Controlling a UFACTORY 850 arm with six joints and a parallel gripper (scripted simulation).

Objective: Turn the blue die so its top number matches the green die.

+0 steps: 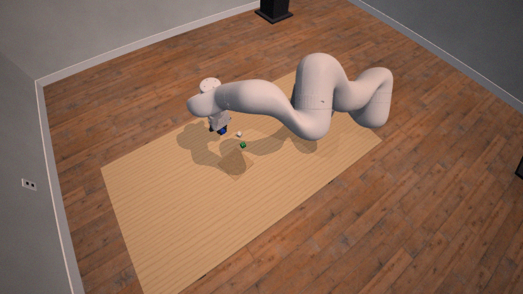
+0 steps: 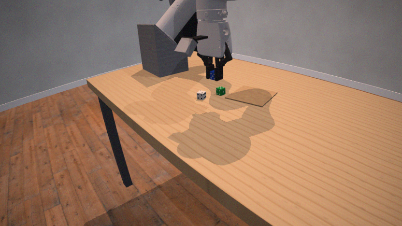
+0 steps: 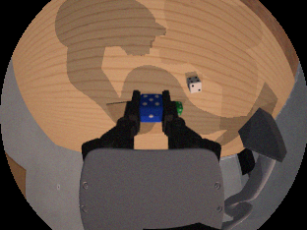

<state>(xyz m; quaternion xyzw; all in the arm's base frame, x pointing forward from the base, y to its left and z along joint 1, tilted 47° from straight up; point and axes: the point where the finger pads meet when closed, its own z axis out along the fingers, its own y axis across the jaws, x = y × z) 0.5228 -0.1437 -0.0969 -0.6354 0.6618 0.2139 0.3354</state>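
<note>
Right now my hand is 3 cm short of the mat, 15 cm to the right of it and 11 cm above it. The rest, counted from my hand: white die (9 cm behind, 2 cm to the left, 10 cm below); blue die (1 cm below); green die (6 cm behind, 9 cm to the left, 10 cm below).
</note>
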